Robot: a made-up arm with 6 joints. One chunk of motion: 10 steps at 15 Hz.
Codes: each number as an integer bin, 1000 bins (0 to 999) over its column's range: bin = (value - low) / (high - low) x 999, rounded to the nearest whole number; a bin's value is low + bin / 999 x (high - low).
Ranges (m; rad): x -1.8..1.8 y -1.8..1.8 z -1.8..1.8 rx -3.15..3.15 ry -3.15..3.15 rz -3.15..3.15
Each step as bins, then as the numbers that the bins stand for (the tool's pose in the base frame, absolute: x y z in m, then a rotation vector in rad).
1 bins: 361 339 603 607 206 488
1 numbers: -0.4991 -0.5784 0.3730 0.6779 -1.8509 -0.0725
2 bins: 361 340 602 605 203 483
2 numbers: -0.4991 -0.5748 0.3694 0.6653 -1.8698 -0.1041
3 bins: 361 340 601 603 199 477
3 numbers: -0.4991 -0.5748 0.3658 0.6527 -1.8950 -0.1419
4 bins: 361 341 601 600 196 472
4 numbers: -0.4991 -0.5712 0.3658 0.6338 -1.9140 -0.1734
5 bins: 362 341 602 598 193 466
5 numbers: -0.4955 -0.5712 0.3694 0.6212 -1.9329 -0.2113
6 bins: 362 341 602 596 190 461
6 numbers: -0.4955 -0.5712 0.3694 0.6086 -1.9518 -0.2428
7 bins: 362 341 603 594 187 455
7 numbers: -0.4955 -0.5712 0.3730 0.5959 -1.9707 -0.2806
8 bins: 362 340 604 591 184 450
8 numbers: -0.4955 -0.5748 0.3766 0.5770 -1.9896 -0.3122
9 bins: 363 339 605 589 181 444
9 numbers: -0.4919 -0.5784 0.3802 0.5644 -2.0086 -0.3500
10 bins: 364 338 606 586 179 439
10 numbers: -0.4883 -0.5820 0.3838 0.5455 -2.0212 -0.3815
